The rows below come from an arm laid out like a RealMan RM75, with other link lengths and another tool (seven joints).
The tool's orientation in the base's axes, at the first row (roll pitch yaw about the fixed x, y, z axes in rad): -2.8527 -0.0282 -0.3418
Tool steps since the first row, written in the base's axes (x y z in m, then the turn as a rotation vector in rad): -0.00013 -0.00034 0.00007 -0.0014 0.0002 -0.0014; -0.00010 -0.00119 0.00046 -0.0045 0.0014 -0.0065; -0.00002 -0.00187 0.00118 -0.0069 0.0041 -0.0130; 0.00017 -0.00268 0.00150 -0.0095 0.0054 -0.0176; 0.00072 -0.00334 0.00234 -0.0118 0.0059 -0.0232; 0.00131 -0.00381 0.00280 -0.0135 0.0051 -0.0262
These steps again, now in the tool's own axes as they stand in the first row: -0.00001 0.00033 -0.00017 -0.0014 0.0007 0.0012; 0.00032 0.00098 -0.00076 -0.0049 0.0020 0.0060; 0.00064 0.00136 -0.00162 -0.0082 0.0022 0.0127; 0.00110 0.00195 -0.00211 -0.0113 0.0031 0.0171; 0.00186 0.00213 -0.00302 -0.0137 0.0050 0.0223; 0.00259 0.00224 -0.00351 -0.0152 0.0071 0.0248
